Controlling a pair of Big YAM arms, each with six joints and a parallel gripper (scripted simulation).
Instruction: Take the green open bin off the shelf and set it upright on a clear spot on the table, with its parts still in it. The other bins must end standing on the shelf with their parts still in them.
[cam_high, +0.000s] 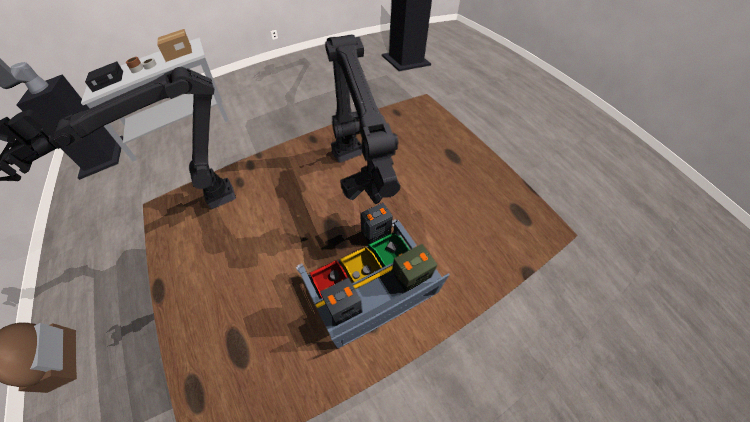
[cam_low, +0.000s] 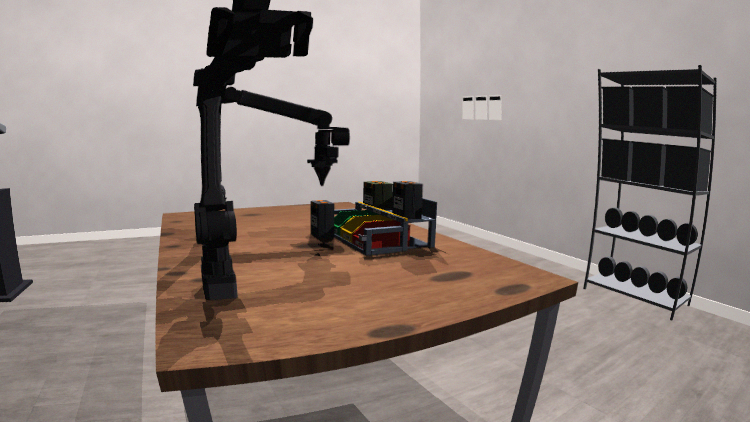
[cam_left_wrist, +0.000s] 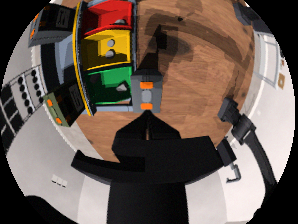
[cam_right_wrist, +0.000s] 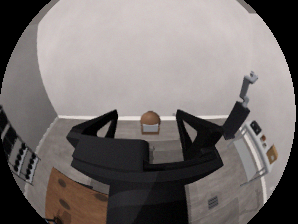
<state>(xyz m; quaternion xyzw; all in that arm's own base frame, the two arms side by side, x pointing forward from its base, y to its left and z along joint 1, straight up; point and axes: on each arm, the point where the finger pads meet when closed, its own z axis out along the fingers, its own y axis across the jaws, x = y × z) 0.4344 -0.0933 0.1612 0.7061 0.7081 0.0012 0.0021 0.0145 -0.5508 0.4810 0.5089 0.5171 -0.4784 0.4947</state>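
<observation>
Right now the black box is 13 cm below my left hand. Also, from my left hand: olive lidded box (23 cm ahead, 5 cm below, 1 cm to the left); yellow bin (16 cm below, 14 cm ahead, 11 cm to the right); green open bin (16 cm below, 13 cm ahead).
</observation>
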